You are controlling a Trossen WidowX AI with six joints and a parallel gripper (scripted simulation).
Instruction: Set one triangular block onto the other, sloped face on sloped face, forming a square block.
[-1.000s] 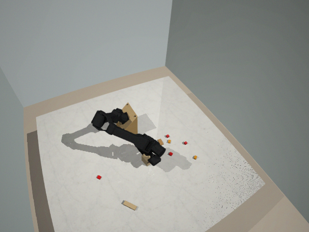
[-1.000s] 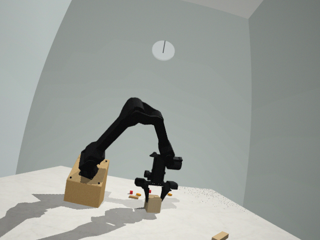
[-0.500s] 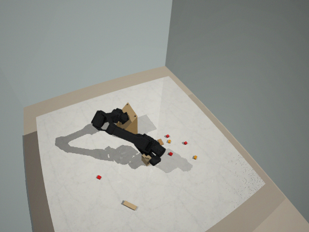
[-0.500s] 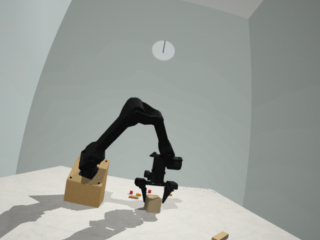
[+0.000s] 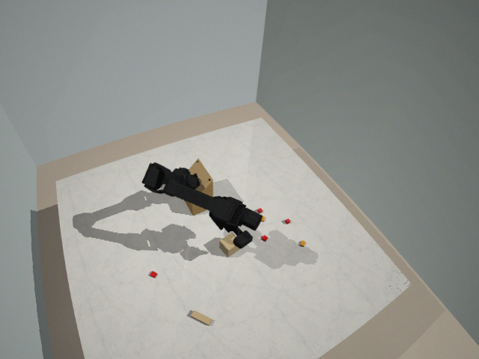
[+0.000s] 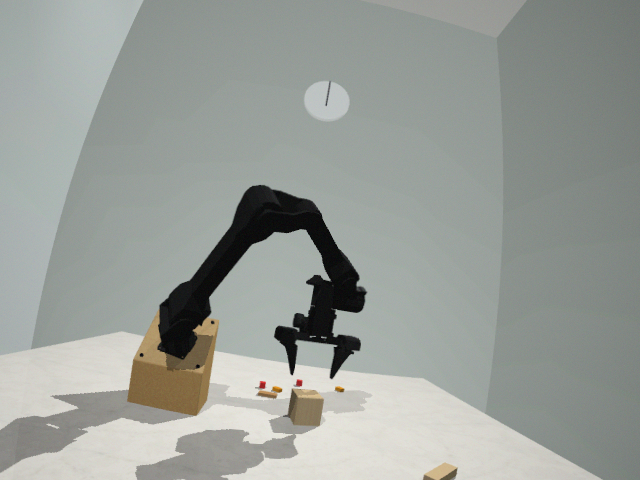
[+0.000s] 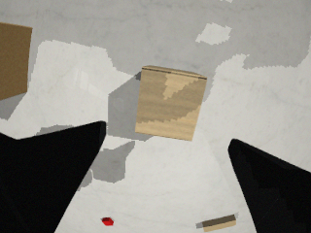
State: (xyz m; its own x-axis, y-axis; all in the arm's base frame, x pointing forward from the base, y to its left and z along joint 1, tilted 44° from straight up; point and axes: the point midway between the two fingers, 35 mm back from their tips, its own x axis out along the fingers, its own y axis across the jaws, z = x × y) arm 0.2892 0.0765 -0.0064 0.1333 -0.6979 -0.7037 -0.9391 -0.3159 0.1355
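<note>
My gripper tip is 10 mm to the left of the triangular block and 60 mm above it. From my gripper tip the other things lie so: flat tan block: 240 mm ahead, 200 mm to the right, 100 mm below.
</note>
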